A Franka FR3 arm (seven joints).
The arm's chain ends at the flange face. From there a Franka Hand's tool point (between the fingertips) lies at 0.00 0.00 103.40 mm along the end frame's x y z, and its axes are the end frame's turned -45 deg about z.
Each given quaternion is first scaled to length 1.
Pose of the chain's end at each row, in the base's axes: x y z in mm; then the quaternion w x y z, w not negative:
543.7, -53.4, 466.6, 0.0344, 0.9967, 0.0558, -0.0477
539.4, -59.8, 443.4, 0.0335, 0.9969, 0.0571, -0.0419
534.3, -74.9, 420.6, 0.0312, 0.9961, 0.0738, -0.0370
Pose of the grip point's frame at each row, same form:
534.3, -61.0, 363.9, 0.0135, 0.8995, 0.4330, -0.0572
531.2, -67.2, 340.6, 0.0149, 0.8992, 0.4343, -0.0515
527.2, -81.9, 317.7, 0.0147, 0.8920, 0.4494, -0.0461

